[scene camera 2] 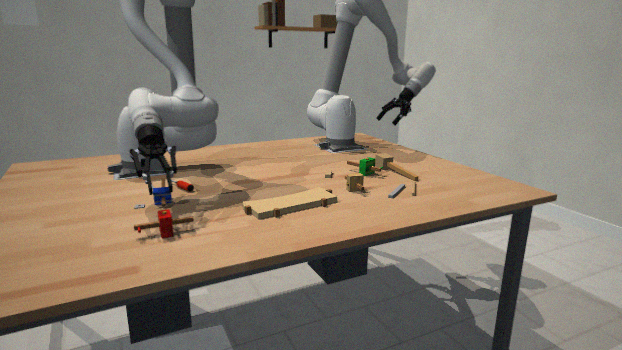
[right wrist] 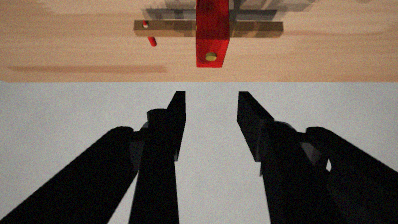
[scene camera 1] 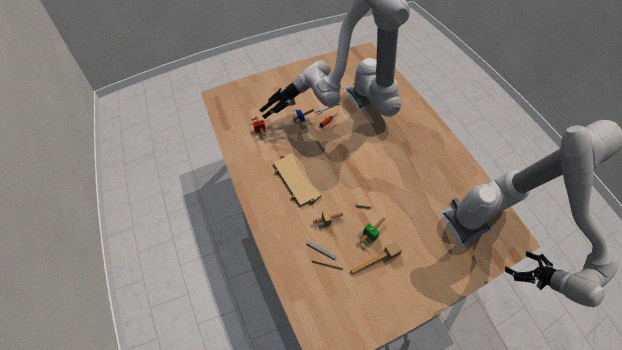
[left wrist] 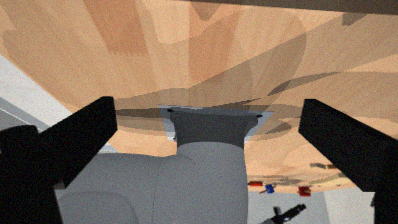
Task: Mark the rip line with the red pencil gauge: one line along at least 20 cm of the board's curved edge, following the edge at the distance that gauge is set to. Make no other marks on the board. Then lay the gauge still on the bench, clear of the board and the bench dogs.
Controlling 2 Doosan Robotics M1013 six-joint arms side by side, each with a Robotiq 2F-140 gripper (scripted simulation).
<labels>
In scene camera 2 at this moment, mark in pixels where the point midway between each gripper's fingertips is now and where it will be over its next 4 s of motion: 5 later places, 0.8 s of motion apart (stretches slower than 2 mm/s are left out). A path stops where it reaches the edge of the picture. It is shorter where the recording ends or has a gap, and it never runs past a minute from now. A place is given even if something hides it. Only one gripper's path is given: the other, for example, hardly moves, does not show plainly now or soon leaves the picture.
My right gripper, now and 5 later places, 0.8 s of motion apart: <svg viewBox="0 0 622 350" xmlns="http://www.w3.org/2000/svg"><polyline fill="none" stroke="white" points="161,190 158,165 158,156 158,157 161,157 159,159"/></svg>
</labels>
